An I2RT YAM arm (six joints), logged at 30 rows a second.
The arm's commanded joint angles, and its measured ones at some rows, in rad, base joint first. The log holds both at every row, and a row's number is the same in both.
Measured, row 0:
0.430, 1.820, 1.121, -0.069, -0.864, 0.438
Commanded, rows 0 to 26:
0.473, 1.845, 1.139, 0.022, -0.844, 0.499
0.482, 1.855, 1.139, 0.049, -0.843, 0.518
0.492, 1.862, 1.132, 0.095, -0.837, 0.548
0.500, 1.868, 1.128, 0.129, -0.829, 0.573
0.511, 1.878, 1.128, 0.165, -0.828, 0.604
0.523, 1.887, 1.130, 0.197, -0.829, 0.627
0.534, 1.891, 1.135, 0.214, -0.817, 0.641
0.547, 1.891, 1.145, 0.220, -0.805, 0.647
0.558, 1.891, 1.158, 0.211, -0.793, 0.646
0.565, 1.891, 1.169, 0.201, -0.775, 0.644
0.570, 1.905, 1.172, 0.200, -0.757, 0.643
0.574, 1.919, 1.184, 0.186, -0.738, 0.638
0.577, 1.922, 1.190, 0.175, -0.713, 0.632
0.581, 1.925, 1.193, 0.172, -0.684, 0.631
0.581, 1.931, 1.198, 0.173, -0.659, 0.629
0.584, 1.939, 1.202, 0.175, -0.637, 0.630
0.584, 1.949, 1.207, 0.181, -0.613, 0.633
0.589, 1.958, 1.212, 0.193, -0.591, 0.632
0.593, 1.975, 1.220, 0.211, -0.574, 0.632
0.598, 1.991, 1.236, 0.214, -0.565, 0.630
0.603, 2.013, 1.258, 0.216, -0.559, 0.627
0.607, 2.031, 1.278, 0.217, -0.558, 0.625
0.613, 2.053, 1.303, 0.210, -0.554, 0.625
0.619, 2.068, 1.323, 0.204, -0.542, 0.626
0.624, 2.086, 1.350, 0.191, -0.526, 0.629
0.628, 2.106, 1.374, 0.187, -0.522, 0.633
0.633, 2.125, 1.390, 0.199, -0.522, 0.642
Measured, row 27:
0.624, 2.096, 1.352, 0.174, -0.560, 0.625
